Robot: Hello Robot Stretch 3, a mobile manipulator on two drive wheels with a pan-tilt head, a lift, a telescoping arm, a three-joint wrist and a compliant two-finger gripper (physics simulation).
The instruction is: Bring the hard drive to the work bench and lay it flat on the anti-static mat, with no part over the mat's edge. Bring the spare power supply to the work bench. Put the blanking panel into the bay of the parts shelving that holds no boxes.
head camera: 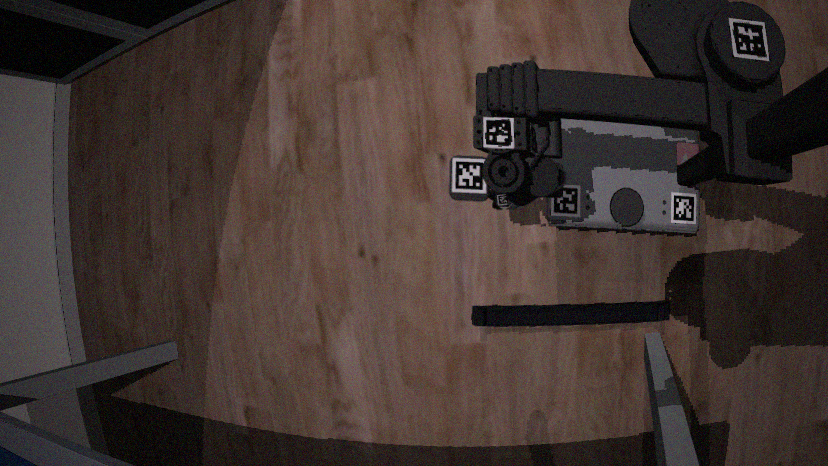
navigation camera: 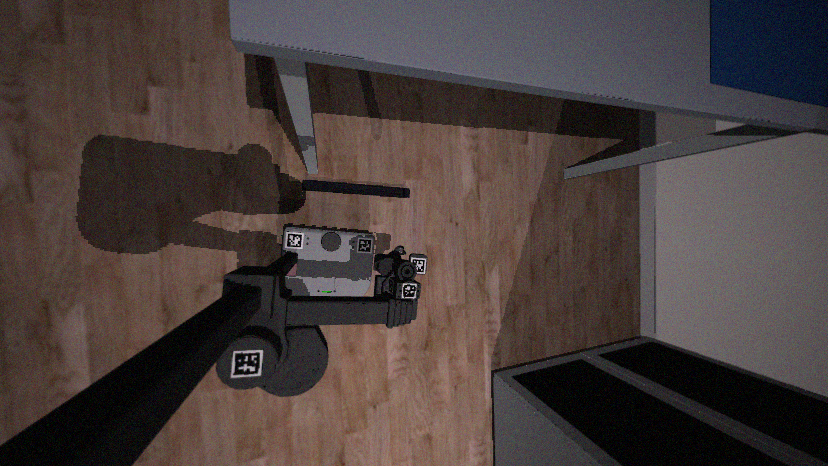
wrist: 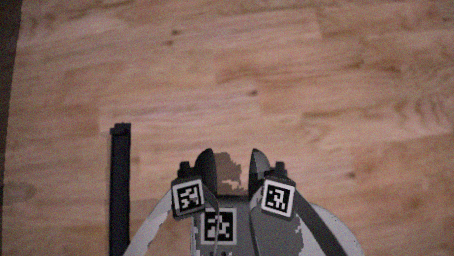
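Seen in the pictures: robot's base at its link origin: [head camera: 625, 205] [navigation camera: 330, 240].
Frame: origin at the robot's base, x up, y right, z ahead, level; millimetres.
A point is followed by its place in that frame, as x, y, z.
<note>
A long dark bar that looks like the blanking panel [head camera: 570, 313] @(3, 118, 242) [navigation camera: 356, 188] @(3, 93, 246) [wrist: 120, 190] lies on the floor beside the robot base, apart from it. My gripper [wrist: 231, 166] @(370, 223, -21) points down, fingers part open, with floor and the base's edge showing between them. The bar is left of the fingers in the wrist view, untouched. The work bench [navigation camera: 463, 46] @(915, 130, 322) [head camera: 34, 431] @(905, 785, 372) has a blue mat [navigation camera: 770, 52] @(917, 889, 540) [head camera: 8, 457] @(917, 903, 460). A grey unit with dark openings, possibly the parts shelving [navigation camera: 521, 428] @(256, 900, -776) [head camera: 136, 35] @(107, 1481, -551), stands opposite. The hard drive and the power supply do not show.
A bench leg [head camera: 672, 399] @(486, -101, 282) [navigation camera: 298, 104] @(695, -95, 283) stands near one end of the bar. Another bench leg [head camera: 127, 358] @(250, 1294, 486) [navigation camera: 666, 151] @(508, 1292, 499) stands by the pale wall [head camera: 28, 219] @(224, 2021, 93) [navigation camera: 747, 243] @(483, 2013, 167). The robot base [head camera: 628, 179] @(160, -3, -50) [navigation camera: 330, 254] @(159, 2, -45) is beside the wrist, under the arm.
</note>
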